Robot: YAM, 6 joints.
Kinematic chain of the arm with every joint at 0, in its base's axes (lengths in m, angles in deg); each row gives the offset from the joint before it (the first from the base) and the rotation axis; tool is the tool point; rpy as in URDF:
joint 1: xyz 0 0 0.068 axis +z
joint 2: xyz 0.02 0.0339 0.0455 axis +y
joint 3: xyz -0.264 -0.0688 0 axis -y
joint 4: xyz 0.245 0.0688 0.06 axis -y
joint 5: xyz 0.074 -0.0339 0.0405 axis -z
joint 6: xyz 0.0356 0 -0.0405 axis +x
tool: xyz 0 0 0 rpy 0 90 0
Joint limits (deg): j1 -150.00..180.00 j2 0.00..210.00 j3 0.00..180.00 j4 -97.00..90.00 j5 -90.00..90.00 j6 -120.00..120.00
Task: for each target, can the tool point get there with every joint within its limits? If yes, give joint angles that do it. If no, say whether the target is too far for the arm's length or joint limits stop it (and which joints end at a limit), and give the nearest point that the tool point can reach.
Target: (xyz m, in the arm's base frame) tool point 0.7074 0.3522 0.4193
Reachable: no: too far | nearest point 0.5386 0.2682 0.3444 | short by 0.203 m
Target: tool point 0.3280 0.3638 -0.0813
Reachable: yes | joints 47.93 161.85 88.16 41.28 -0.43 -46.96
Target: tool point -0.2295 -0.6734 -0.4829
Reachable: no: too far | nearest point -0.1626 -0.4771 -0.2748 | short by 0.294 m
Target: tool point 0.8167 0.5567 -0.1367
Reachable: no: too far | nearest point 0.5172 0.3526 -0.0431 | short by 0.374 m
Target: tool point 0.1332 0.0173 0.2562
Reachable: yes | joints 13.20 55.33 48.76 -76.14 22.43 82.15
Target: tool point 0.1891 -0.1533 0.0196
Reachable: yes | joints -41.68 125.35 51.91 -48.42 -18.42 28.40
